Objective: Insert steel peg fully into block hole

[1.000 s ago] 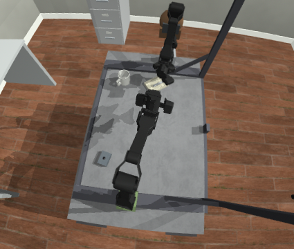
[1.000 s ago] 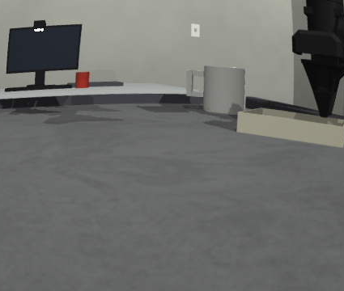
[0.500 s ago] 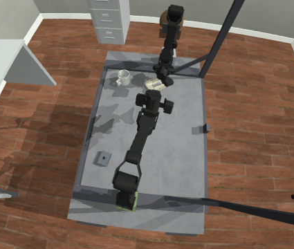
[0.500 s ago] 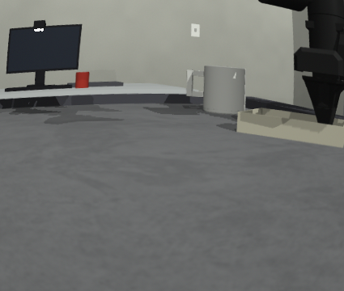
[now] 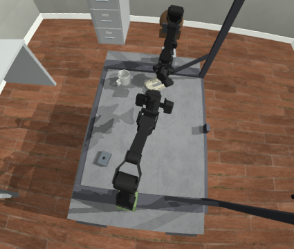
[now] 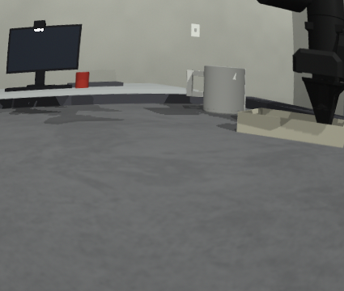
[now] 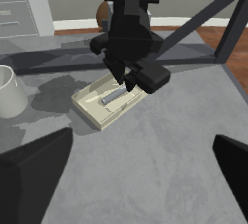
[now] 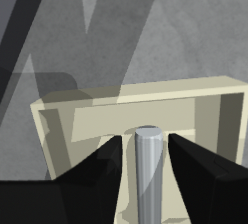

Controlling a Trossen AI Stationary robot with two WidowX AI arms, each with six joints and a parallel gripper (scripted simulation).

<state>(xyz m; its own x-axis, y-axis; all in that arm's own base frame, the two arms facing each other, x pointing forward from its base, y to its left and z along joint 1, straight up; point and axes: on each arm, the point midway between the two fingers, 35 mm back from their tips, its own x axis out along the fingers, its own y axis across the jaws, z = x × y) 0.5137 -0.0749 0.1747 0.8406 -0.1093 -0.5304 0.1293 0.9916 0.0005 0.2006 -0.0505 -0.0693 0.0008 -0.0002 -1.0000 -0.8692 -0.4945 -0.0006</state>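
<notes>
My right hand is 3 cm short of the shallow tray, 3 cm to the right of it and 4 cm above it. The rest, counted from my right hand: steel peg: 2 cm ahead, 2 cm to the left, 3 cm below.
</notes>
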